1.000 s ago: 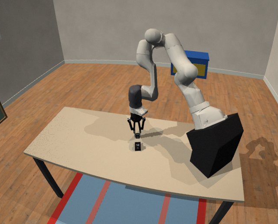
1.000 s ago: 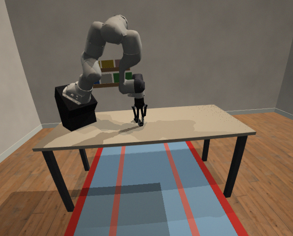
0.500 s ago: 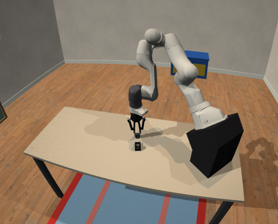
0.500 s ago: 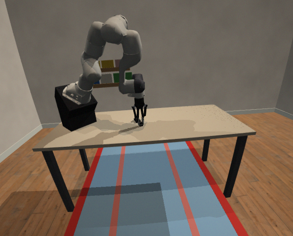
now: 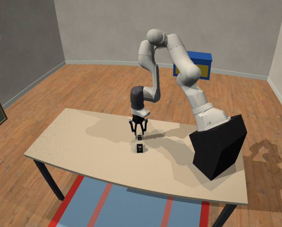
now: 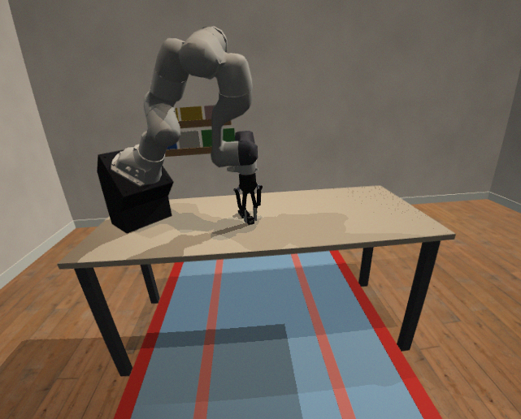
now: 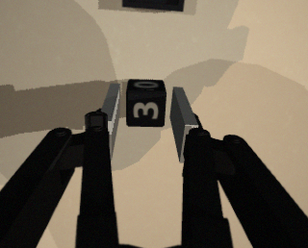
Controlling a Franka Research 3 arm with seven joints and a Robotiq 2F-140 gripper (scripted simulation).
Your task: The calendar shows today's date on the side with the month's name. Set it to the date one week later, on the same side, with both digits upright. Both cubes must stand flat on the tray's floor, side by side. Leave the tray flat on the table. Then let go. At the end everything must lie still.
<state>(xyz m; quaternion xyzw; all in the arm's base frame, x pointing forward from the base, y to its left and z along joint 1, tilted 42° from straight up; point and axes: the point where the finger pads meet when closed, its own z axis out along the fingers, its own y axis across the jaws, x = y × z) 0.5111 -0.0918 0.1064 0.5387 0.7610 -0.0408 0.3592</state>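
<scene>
Now: the black tray 100 mm to the left of my hand, 30 mm below it and 20 mm behind it.
</scene>
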